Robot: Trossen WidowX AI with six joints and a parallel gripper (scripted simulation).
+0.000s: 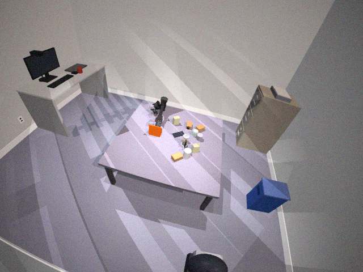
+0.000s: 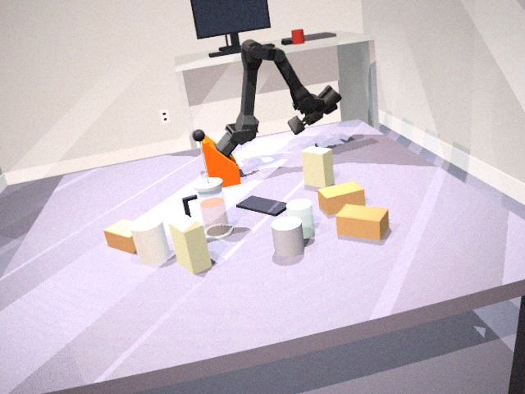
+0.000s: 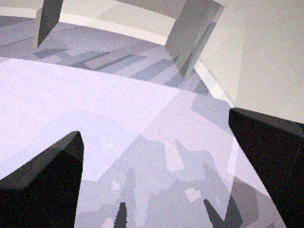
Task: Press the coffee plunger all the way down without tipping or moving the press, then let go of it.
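Now: the glass coffee press 570 mm ahead of my gripper tip, 480 mm to the right of it and 20 mm above it. The rest, counted from my gripper tip: pale cylinder: 610 mm ahead, 640 mm to the right, 70 mm below; dark flat plate: 470 mm ahead, 320 mm to the right, 110 mm below.
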